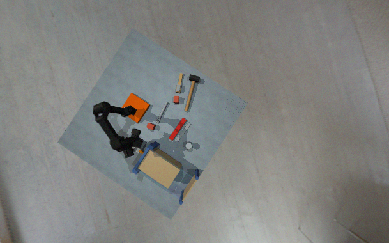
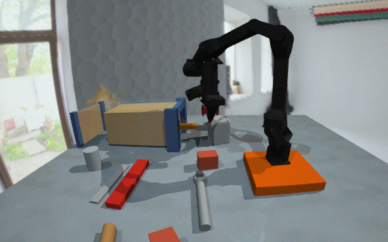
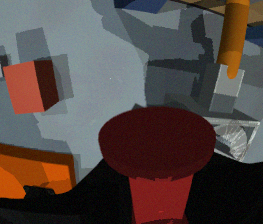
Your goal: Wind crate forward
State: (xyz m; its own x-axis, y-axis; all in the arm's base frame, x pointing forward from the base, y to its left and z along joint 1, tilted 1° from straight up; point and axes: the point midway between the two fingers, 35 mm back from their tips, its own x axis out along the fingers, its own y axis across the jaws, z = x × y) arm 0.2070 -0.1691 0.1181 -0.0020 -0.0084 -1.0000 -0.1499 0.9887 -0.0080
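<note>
The red knob is 20 mm above my gripper tip. Also, from my gripper tip: grey crank handle: 20 mm behind, 30 mm to the right, 10 mm below; grey winch: 60 mm behind, 100 mm to the right, 80 mm below; frame: 120 mm ahead, 100 mm to the right, 10 mm below.
</note>
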